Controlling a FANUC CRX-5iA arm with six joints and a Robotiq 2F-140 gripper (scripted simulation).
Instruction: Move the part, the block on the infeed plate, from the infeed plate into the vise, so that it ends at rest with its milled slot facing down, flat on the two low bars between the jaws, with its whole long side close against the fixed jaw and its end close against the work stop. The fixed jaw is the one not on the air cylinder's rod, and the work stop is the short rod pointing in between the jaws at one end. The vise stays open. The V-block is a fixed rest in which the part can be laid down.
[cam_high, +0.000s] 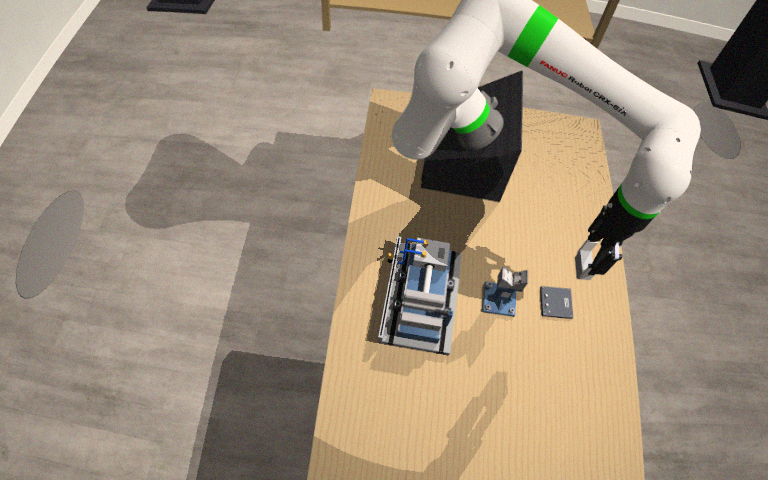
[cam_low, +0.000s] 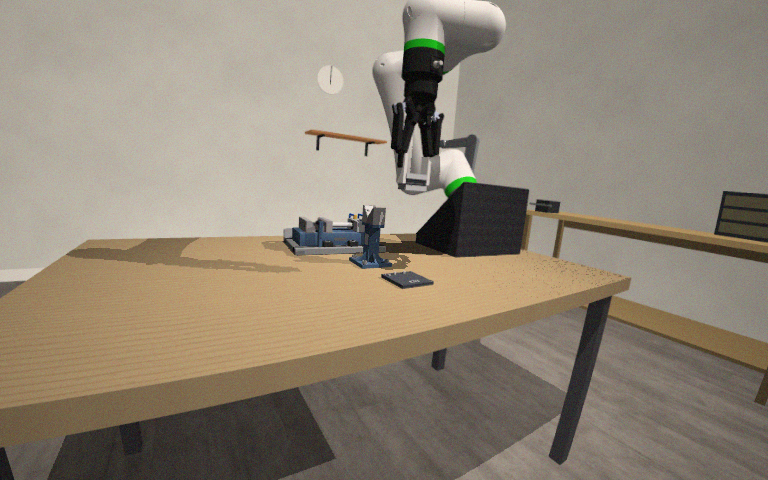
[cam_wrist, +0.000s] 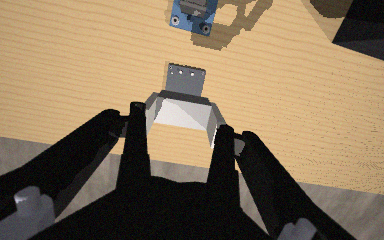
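Right now my hand is 10 mm to the right of the part and 30 mm above it. Also, from my hand: dark infeed plate (10 mm to the left, 260 mm below); V-block post (10 mm ahead, 150 mm to the right, 200 mm below); work stop (110 mm ahead, 320 mm to the right, 170 mm below).
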